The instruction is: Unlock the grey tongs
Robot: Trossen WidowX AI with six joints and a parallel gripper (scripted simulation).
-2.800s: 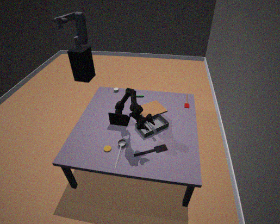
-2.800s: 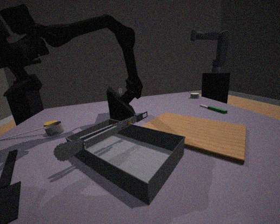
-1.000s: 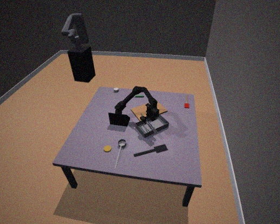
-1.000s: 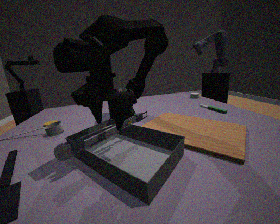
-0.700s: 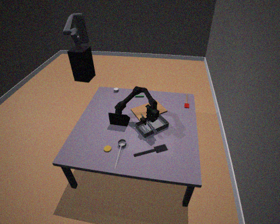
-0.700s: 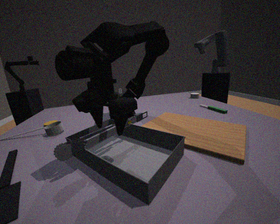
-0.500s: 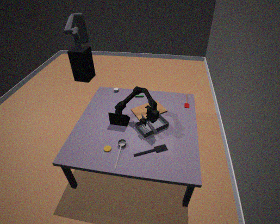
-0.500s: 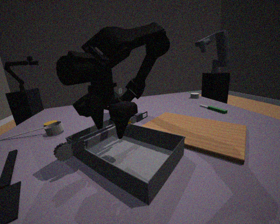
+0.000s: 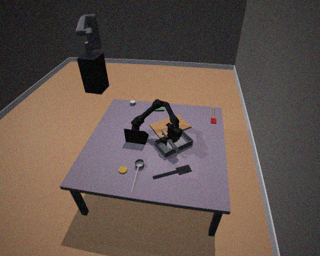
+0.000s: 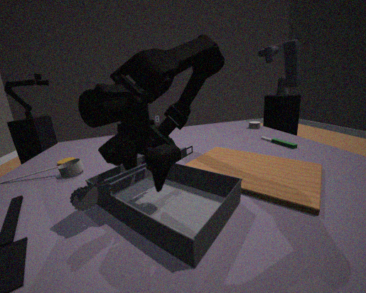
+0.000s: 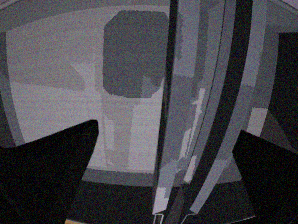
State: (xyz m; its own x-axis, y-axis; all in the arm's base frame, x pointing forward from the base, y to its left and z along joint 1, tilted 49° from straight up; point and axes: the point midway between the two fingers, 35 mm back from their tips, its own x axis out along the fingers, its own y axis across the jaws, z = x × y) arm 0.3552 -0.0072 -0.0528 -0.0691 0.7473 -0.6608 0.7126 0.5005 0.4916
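Now: gripper tip 3 cm to the right of the grey roasting tin, 2 cm short of it and 1 cm above it. From my gripper tip the other things lie so: yellow disc 36 cm to the right, 32 cm behind, 3 cm below; then wooden board 29 cm to the left, 7 cm behind, 3 cm below; then black spatula 28 cm to the right, 10 cm ahead, 4 cm below.
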